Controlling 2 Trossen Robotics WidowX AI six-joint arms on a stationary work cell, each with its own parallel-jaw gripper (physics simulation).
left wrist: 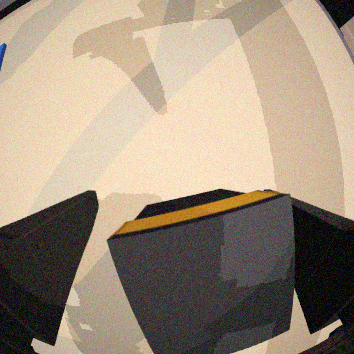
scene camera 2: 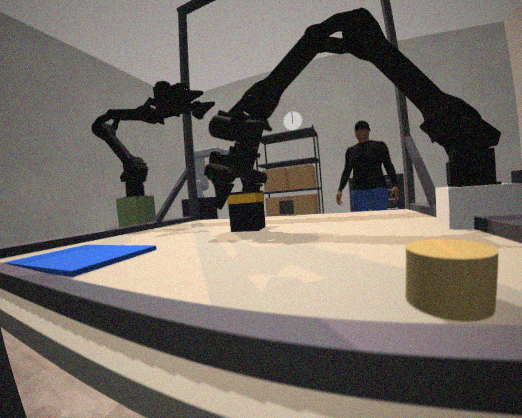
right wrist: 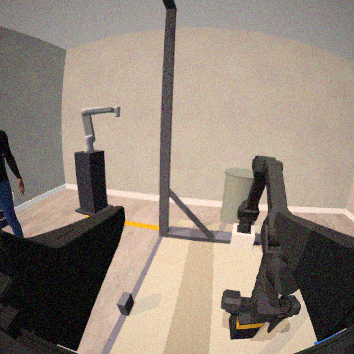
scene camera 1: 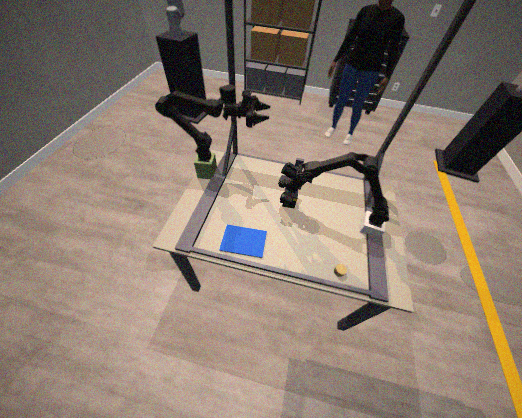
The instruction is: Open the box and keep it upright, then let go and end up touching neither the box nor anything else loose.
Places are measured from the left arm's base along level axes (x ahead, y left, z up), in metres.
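Where they show: left gripper, fingertip midpoint: (left wrist: 181, 198) (scene camera 2: 231, 207) (right wrist: 250, 330); right gripper, fingertip midpoint: (scene camera 2: 209, 97) (right wrist: 203, 217) (scene camera 1: 269, 112); left arm's base at its link origin: (scene camera 2: 472, 185) (right wrist: 243, 229) (scene camera 1: 375, 221); right arm's base at its link origin: (scene camera 1: 204, 157).
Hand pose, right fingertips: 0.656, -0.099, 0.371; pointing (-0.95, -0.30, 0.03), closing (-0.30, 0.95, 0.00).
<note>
Things, the pixels of their top centre, and the offset from my right fingertips, as dx, dy, dz.
- black box at its top centre: (scene camera 2: 245, 192) (right wrist: 249, 310) -0.201, +0.121, -0.346
- blue flat panel at its top centre: (scene camera 2: 80, 254) (scene camera 1: 243, 240) -0.068, +0.444, -0.430
- yellow cylinder at its top centre: (scene camera 2: 448, 247) (scene camera 1: 341, 268) -0.544, +0.414, -0.403
- small dark block at its top centre: (right wrist: 124, 297) (scene camera 2: 285, 200) -0.164, -0.202, -0.381
A black box (scene camera 1: 288, 203) (scene camera 2: 247, 216) (left wrist: 215, 280) (right wrist: 240, 331) with a yellow band near its top stands upright on the table. Its dark grey top looks shut. My left gripper (scene camera 1: 287, 193) (scene camera 2: 242, 200) (left wrist: 181, 198) is open and low over the box, pointing down. In the left wrist view the box's top stands between the spread fingers, close to the right-hand finger and partly covering it. That finger is hidden in scene camera 2, so contact cannot be told. My right gripper (scene camera 1: 268, 112) (scene camera 2: 208, 98) (right wrist: 203, 217) is open, high above the table's far left side.
A blue flat panel (scene camera 1: 243, 241) (scene camera 2: 85, 257) lies at the table's front left. A yellow cylinder (scene camera 1: 340, 270) (scene camera 2: 451, 280) stands at the front right. A small dark block (right wrist: 126, 304) sits on the frame rail. Upright frame posts (scene camera 2: 186, 115) (right wrist: 166, 120) rise at the table's edge.
</note>
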